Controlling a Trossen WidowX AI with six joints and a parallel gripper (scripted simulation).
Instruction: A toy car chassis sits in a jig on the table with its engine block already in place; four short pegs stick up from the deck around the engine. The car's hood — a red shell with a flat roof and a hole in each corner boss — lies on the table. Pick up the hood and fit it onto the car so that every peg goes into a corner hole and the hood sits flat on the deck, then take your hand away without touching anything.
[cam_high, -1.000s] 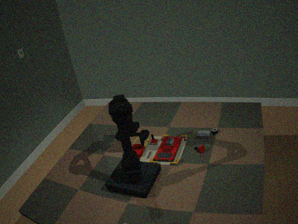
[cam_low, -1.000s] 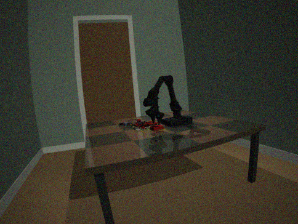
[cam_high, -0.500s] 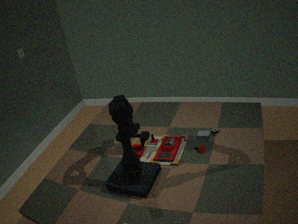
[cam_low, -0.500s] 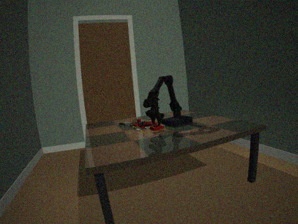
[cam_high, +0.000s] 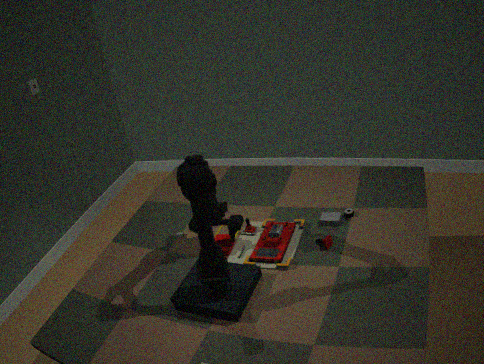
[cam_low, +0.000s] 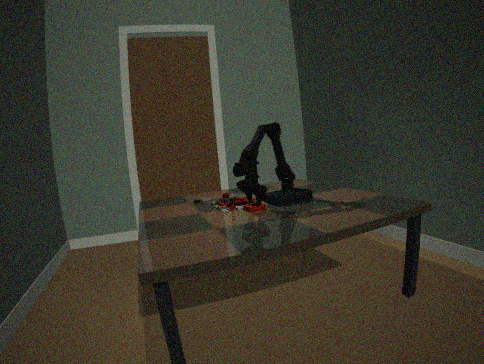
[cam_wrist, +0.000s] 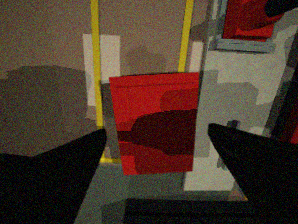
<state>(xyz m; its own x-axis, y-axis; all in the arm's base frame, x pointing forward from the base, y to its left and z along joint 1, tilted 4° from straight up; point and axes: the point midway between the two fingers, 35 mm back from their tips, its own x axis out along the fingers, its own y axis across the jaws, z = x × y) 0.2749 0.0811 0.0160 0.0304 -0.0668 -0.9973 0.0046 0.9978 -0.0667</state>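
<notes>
My gripper tip is now 10 mm above the red hood. From my gripper tip the other things lie so: small dark wheel (160 mm ahead, 450 mm to the right, 20 mm below).
</notes>
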